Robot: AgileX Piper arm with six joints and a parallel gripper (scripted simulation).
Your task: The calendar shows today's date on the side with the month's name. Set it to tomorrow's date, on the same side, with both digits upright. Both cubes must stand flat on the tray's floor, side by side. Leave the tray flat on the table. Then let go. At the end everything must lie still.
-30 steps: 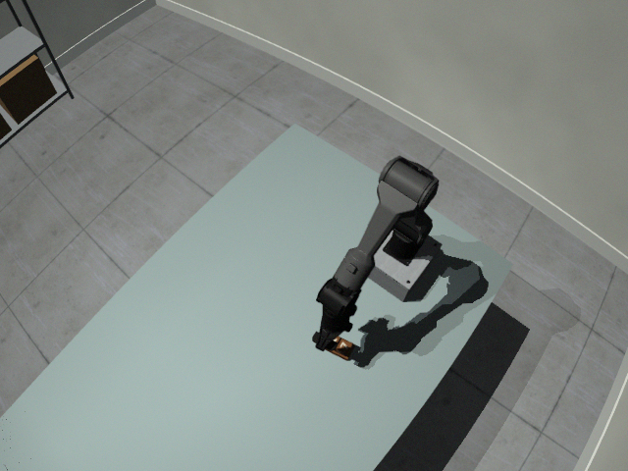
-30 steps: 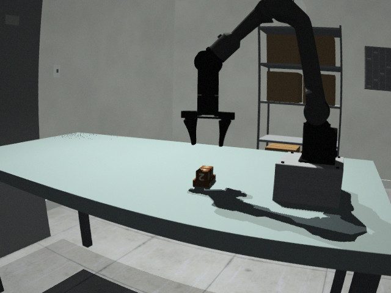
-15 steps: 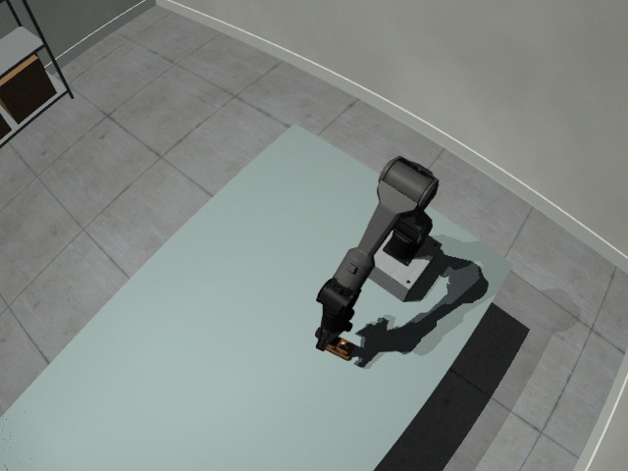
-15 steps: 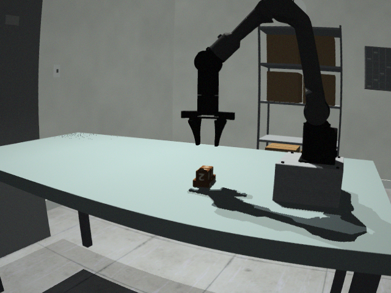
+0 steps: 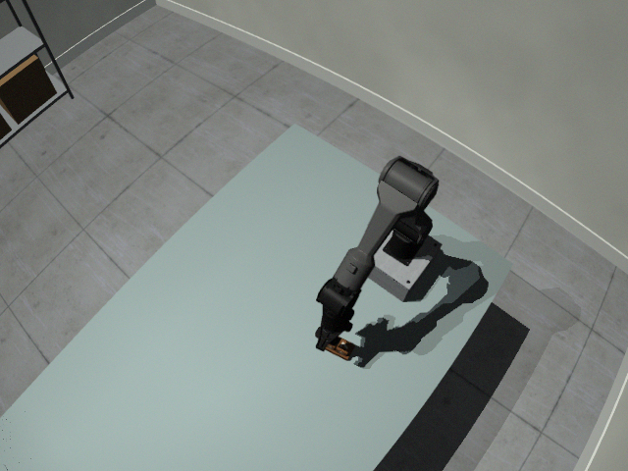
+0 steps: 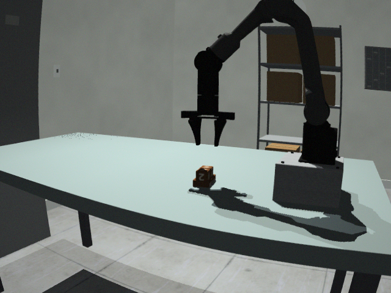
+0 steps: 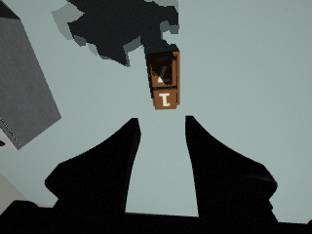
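The brown cube lies 3 cm to the left of my hand and 8 cm below it. From my hand the other things lie so: brown tray: 2 cm to the left, 10 cm below.
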